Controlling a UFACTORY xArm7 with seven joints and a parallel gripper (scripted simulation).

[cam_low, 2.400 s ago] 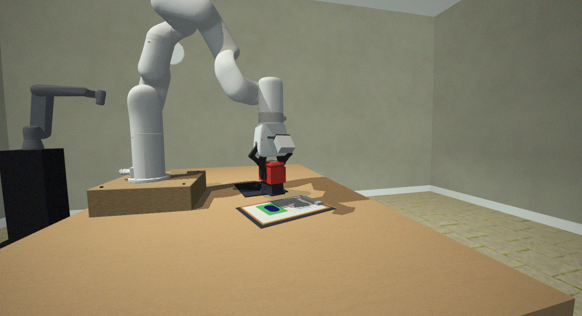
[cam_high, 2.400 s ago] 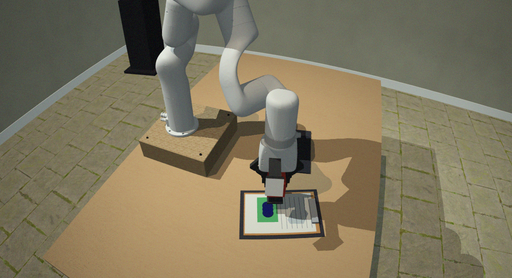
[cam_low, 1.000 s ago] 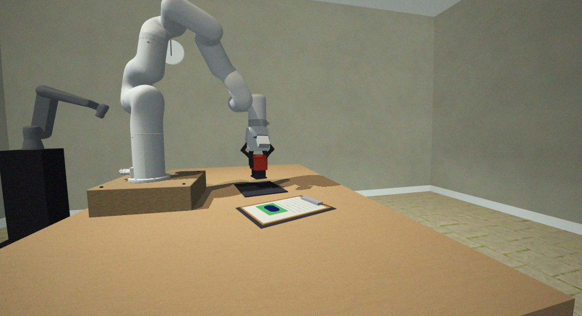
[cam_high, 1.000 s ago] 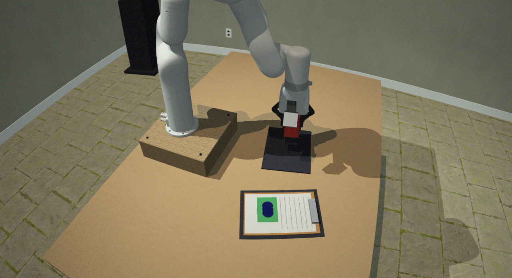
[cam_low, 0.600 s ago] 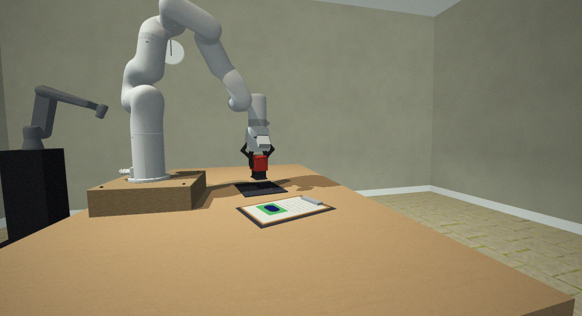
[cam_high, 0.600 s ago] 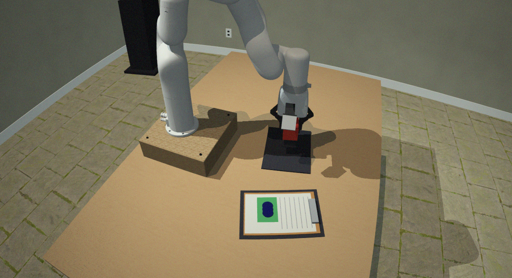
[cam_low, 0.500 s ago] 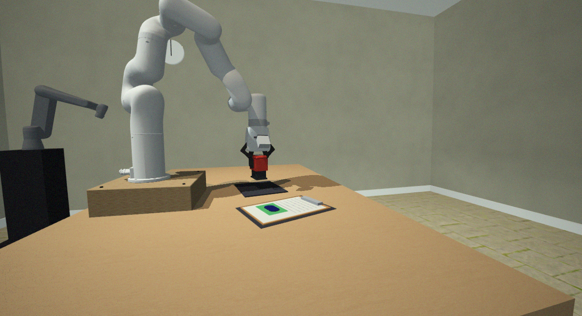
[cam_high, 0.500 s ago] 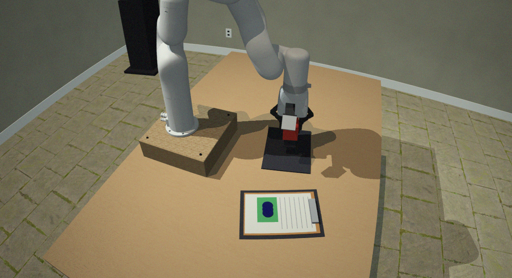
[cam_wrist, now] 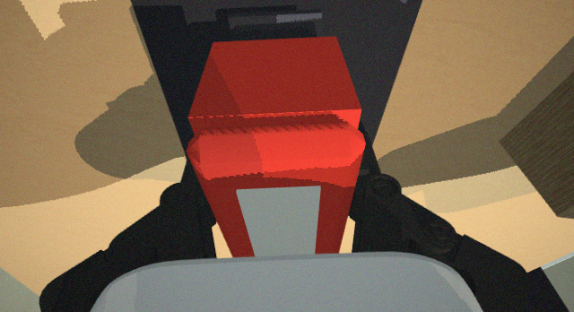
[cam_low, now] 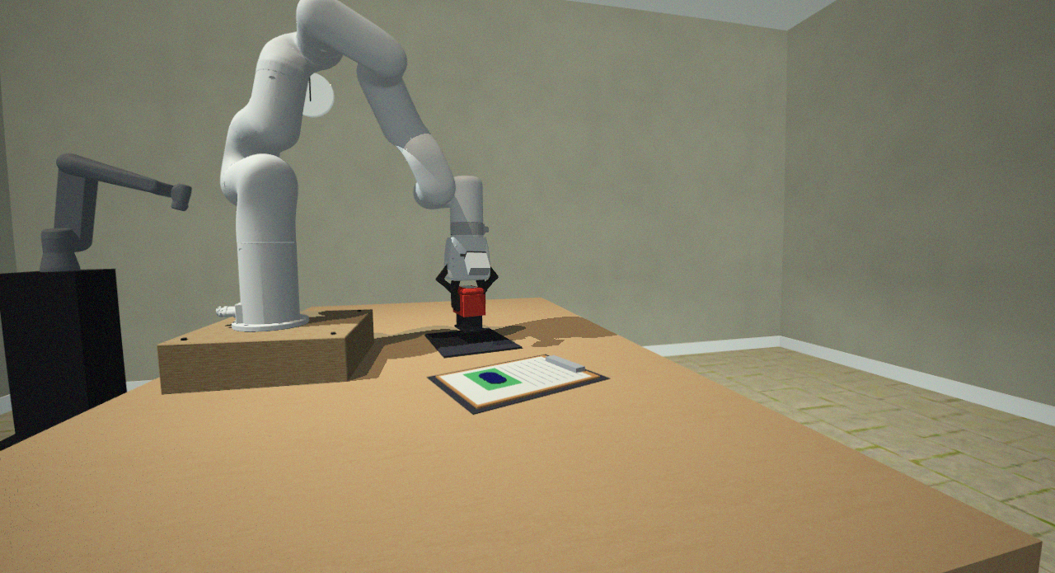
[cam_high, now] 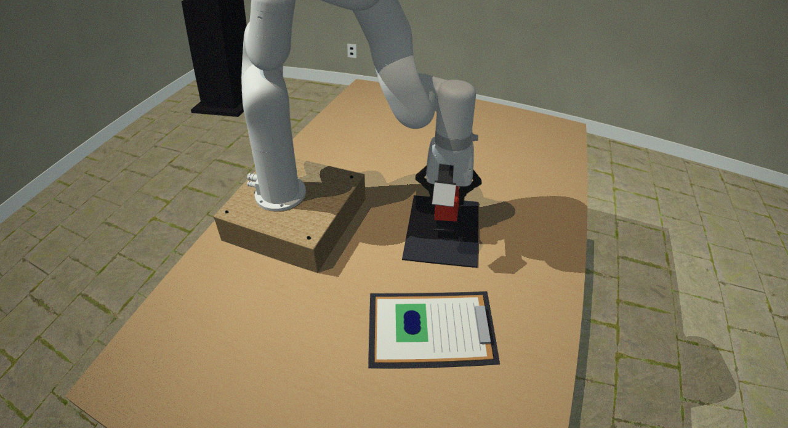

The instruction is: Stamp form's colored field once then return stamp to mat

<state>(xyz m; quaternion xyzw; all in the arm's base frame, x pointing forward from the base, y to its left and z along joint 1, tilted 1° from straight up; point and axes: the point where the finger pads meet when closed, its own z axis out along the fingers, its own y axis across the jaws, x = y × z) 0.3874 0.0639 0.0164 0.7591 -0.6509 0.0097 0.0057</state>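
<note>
The dark mat lies 90 mm below my hand. The rest, counted from my hand: red stamp: 20 mm below.
</note>
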